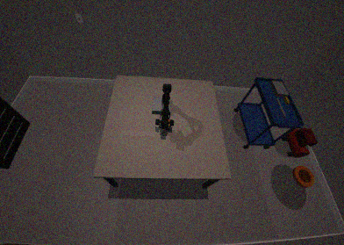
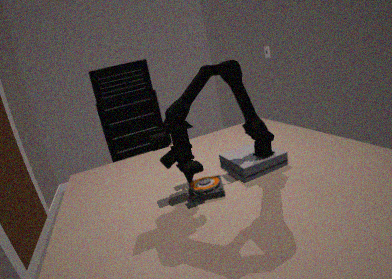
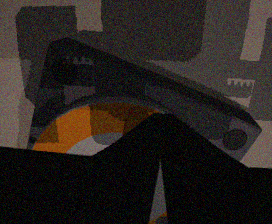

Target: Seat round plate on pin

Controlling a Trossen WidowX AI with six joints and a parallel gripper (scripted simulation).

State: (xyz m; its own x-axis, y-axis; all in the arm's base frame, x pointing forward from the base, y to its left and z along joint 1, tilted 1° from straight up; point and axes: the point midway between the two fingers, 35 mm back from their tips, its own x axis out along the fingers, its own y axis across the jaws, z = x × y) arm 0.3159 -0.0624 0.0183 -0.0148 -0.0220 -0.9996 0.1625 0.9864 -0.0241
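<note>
The round plate is 2 cm behind my gripper tip, 2 cm to the left of it and 1 cm below it. From my gripper tip the other things lie so: dark square base: 4 cm behind, 3 cm to the left, 2 cm below.
</note>
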